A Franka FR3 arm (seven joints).
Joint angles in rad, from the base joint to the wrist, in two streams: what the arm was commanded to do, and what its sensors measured. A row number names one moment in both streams.
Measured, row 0:
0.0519 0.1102 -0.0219 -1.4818 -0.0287 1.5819 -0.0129
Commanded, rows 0 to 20:
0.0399 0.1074 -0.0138 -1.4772 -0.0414 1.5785 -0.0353
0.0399 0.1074 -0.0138 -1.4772 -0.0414 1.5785 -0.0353
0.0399 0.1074 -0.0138 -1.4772 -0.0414 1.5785 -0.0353
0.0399 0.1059 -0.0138 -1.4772 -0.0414 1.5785 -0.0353
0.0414 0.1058 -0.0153 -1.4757 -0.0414 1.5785 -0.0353
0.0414 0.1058 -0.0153 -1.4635 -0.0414 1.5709 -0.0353
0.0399 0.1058 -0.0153 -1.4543 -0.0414 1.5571 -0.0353
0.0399 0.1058 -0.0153 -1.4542 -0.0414 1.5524 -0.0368
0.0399 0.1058 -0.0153 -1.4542 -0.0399 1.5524 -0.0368
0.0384 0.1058 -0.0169 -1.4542 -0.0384 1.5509 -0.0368
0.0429 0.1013 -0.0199 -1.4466 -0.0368 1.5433 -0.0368
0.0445 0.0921 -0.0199 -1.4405 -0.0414 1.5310 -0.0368
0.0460 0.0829 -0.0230 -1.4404 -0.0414 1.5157 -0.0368
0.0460 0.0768 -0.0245 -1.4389 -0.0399 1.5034 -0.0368
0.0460 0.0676 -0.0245 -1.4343 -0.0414 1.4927 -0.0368
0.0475 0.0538 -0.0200 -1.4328 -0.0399 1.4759 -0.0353
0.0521 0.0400 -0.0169 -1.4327 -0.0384 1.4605 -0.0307
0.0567 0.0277 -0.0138 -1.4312 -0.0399 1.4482 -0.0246
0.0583 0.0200 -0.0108 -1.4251 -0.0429 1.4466 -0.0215
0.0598 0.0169 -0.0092 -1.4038 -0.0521 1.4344 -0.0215
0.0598 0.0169 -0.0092 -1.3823 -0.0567 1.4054 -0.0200
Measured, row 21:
0.0588 0.0368 -0.0177 -1.4209 -0.0298 1.4616 -0.0147
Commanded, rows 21 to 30:
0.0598 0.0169 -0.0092 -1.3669 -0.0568 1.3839 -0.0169
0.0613 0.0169 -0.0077 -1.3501 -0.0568 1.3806 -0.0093
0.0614 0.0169 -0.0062 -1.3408 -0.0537 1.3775 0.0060
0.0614 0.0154 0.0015 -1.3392 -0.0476 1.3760 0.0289
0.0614 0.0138 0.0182 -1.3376 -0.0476 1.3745 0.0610
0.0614 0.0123 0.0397 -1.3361 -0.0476 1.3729 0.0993
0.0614 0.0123 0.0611 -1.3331 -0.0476 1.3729 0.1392
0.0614 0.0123 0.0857 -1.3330 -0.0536 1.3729 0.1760
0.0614 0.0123 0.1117 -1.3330 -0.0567 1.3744 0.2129
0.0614 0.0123 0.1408 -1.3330 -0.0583 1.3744 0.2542
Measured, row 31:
0.0621 0.0100 0.0705 -1.3475 -0.0349 1.3926 0.1417
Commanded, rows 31 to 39:
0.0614 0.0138 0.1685 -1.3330 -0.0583 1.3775 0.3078
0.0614 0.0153 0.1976 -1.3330 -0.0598 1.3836 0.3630
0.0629 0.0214 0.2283 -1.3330 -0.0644 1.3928 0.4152
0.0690 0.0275 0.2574 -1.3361 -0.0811 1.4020 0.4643
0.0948 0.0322 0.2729 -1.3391 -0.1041 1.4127 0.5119
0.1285 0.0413 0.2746 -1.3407 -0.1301 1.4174 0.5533
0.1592 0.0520 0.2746 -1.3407 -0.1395 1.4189 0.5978
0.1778 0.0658 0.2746 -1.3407 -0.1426 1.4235 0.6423
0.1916 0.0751 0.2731 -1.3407 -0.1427 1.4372 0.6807
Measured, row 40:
0.1461 0.0339 0.2718 -1.3487 -0.1137 1.4042 0.5634
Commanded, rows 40 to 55:
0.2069 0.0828 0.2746 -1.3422 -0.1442 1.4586 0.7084
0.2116 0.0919 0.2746 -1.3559 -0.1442 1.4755 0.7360
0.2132 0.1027 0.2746 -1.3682 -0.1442 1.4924 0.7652
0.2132 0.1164 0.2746 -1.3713 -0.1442 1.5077 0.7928
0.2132 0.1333 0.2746 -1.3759 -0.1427 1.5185 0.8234
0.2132 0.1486 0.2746 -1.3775 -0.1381 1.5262 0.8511
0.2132 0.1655 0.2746 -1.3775 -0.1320 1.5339 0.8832
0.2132 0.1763 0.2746 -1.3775 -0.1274 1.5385 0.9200
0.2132 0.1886 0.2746 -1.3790 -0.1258 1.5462 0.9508
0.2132 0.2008 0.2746 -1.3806 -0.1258 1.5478 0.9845
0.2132 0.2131 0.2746 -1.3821 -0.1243 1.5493 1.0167
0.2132 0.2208 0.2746 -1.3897 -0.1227 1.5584 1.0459
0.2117 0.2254 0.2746 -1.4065 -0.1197 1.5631 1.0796
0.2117 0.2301 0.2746 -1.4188 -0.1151 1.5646 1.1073
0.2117 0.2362 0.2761 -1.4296 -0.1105 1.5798 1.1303
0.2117 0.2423 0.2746 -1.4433 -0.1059 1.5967 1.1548
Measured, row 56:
0.2166 0.2353 0.2718 -1.3963 -0.1272 1.5451 1.0677
